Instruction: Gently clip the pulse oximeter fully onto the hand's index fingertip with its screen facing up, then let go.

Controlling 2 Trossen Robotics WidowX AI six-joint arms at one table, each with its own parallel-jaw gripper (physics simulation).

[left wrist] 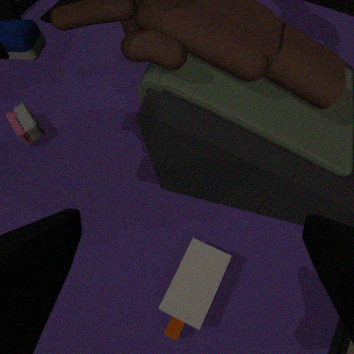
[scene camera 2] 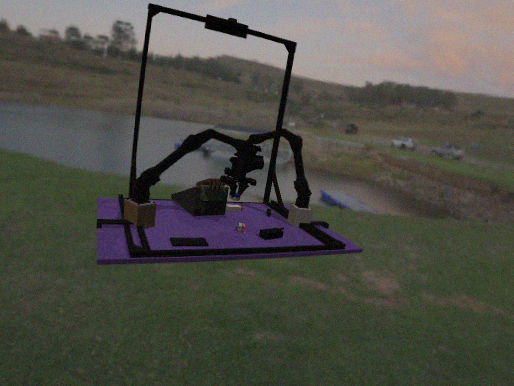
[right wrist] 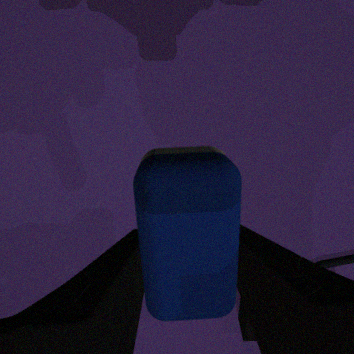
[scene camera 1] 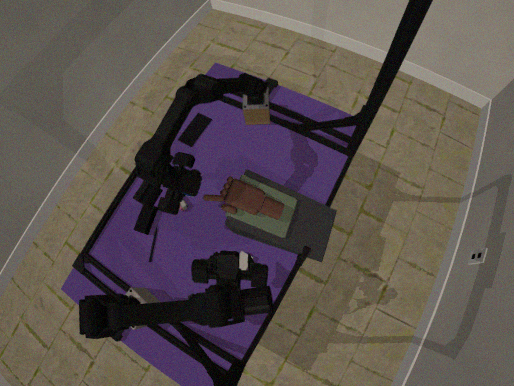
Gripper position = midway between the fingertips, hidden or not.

The left gripper (scene camera 1: 232, 254) is open, holding nothing. The right gripper (scene camera 1: 185, 190) holds a blue pulse oximeter (right wrist: 187, 199); nothing else touches it. Also in view: a pink-and-white pulse oximeter (left wrist: 27, 127), a green pad (left wrist: 262, 107) and a grey plate (scene camera 1: 311, 224).
The left gripper also shows in the left wrist view (left wrist: 194, 223). The right gripper shows as well in the right wrist view (right wrist: 186, 236). The grey plate also shows in the left wrist view (left wrist: 194, 152) and in scene camera 2 (scene camera 2: 189, 199). The right wrist view does not show the pink-and-white pulse oximeter, which is hidden by the blue pulse oximeter.
